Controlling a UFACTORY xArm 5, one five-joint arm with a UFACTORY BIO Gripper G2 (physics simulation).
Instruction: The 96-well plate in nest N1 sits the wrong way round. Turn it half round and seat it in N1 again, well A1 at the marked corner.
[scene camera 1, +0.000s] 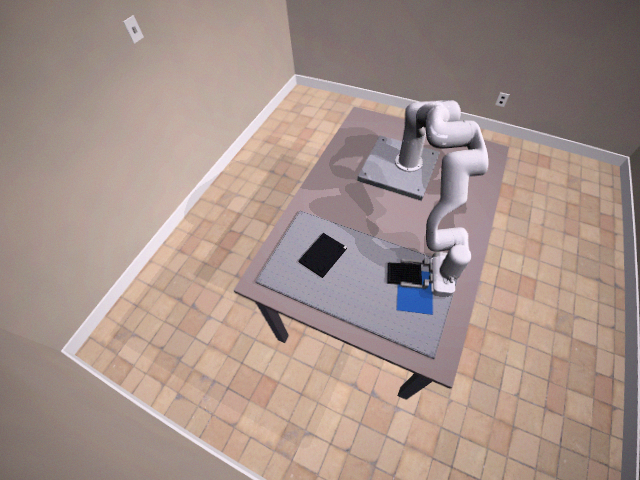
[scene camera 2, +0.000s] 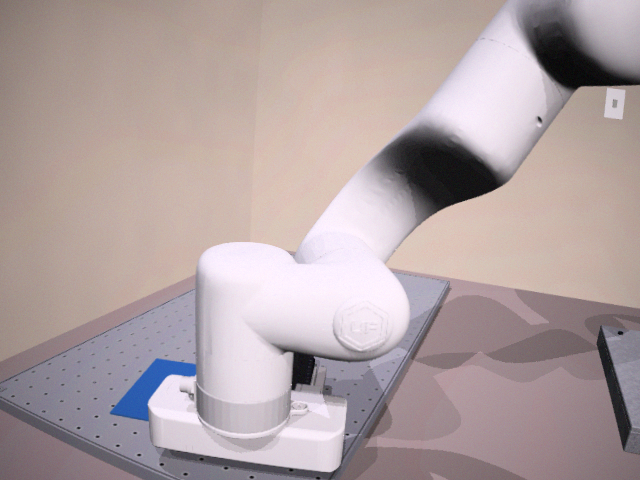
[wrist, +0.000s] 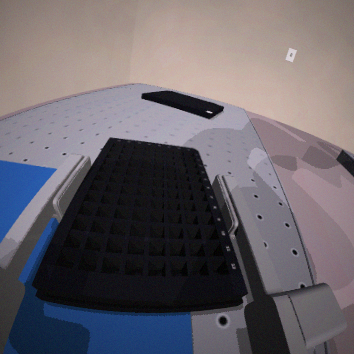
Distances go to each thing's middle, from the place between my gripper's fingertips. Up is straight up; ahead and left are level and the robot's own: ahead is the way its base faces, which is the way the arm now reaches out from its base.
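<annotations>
The black 96-well plate (scene camera 1: 396, 272) is 20 mm to the left of my hand, and of the things named here it is the nearest to my hand, going by their middles. Counted from my hand, the black nest (scene camera 1: 322, 254) is 310 mm to the right, 10 mm behind and 10 mm below. Going by their middles, that nest is the farthest from my hand among these. As for the blue mat (scene camera 2: 134, 404), I find it 60 mm to the left of my hand, 50 mm ahead of it and 10 mm below it.
</annotations>
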